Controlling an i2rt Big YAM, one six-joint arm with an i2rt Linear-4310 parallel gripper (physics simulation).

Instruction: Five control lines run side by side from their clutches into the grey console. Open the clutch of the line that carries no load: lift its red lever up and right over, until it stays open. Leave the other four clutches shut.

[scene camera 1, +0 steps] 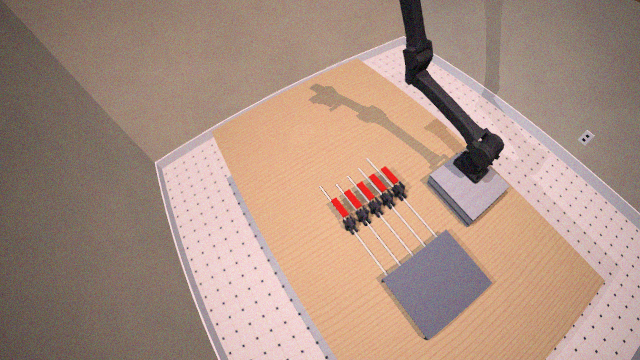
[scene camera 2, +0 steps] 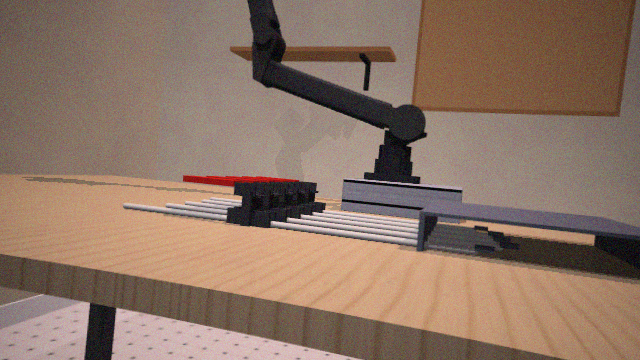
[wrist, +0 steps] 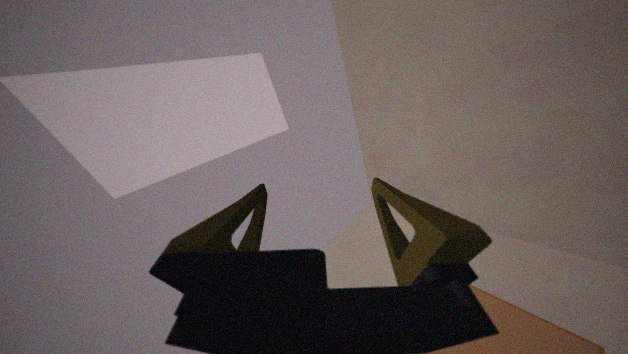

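Seen in the pictures: gripper, between the fingertips: (wrist: 318, 186); arm's base, origin of its link: (scene camera 1: 470, 167) (scene camera 2: 392, 181).
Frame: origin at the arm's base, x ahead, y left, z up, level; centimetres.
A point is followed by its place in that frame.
Several black clutches (scene camera 1: 375, 207) @[z -2.5, x 38.2, y -11.7 cm] (scene camera 2: 272, 202) @[z -3.8, x 43.0, y -12.1 cm] stand in a row in the middle of the table, on white control lines. Their red levers (scene camera 1: 365, 191) (scene camera 2: 240, 179) all lie flat, pointing away from the console. The lines (scene camera 1: 391, 232) (scene camera 2: 350, 231) @[z -5.6, x 49.2, y 0.7 cm] run side by side into the grey console (scene camera 1: 437, 285) @[z -2.0, x 40.2, y 21.7 cm] (scene camera 2: 530, 217) @[z -2.0, x 43.7, y 21.2 cm]. In scene camera 2 dark pieces show under the console's top, too small and dim to tell which line each belongs to. My gripper (wrist: 318, 186) @[z 84.6, x 7.1, y -27.1 cm] is open and empty, pointing at the walls and ceiling. It shows in neither scene view.
The arm's base stands on a grey block (scene camera 1: 467, 192) @[z 0.0, x 9.3, y 6.0 cm] (scene camera 2: 400, 197) @[z -2.7, x 15.5, y 3.5 cm] beside the clutches. The arm (scene camera 1: 445, 105) @[z 20.8, x 3.3, y -16.8 cm] (scene camera 2: 325, 92) @[z 19.0, x 3.4, y -16.6 cm] reaches up out of both scene views. A wall shelf (scene camera 2: 320, 53) and a brown board (scene camera 2: 520, 55) are behind. A bright ceiling panel (wrist: 165, 120) shows in the wrist view.
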